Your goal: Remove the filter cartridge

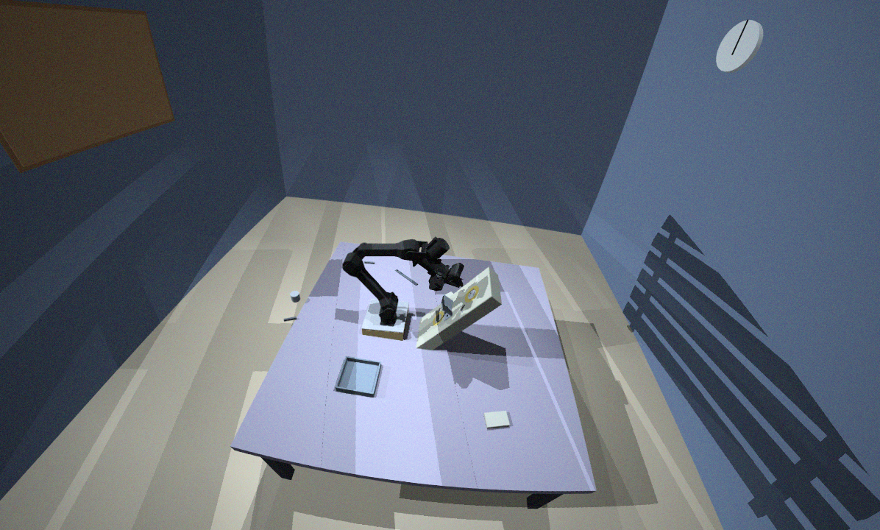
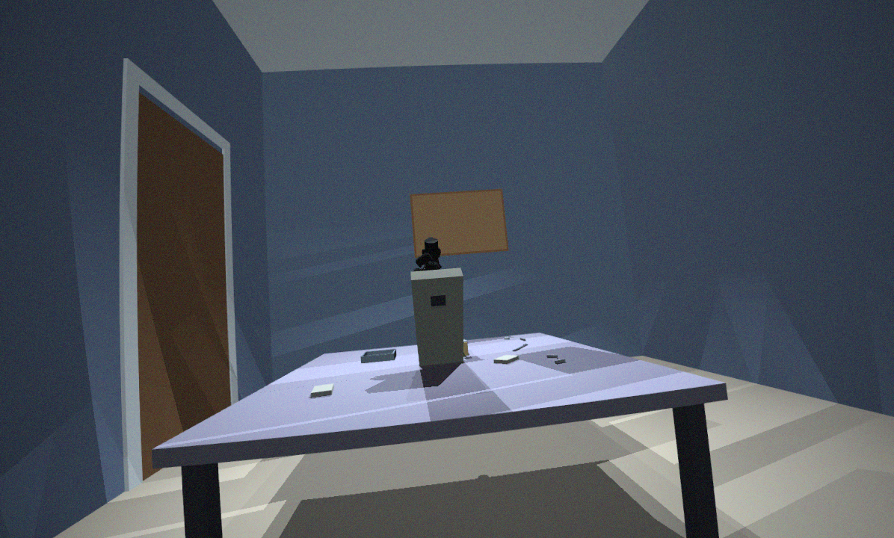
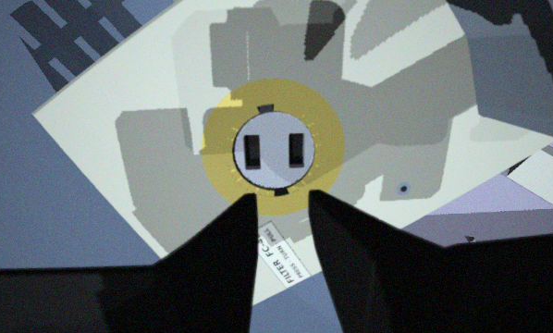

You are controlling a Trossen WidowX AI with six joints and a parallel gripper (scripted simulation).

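Now: gripper tip 6 cm short of the round filter cartridge and 4 cm above it. The rest, counted from my gripper tip: blue-floored tray (35 cm behind, 30 cm to the right, 31 cm below).
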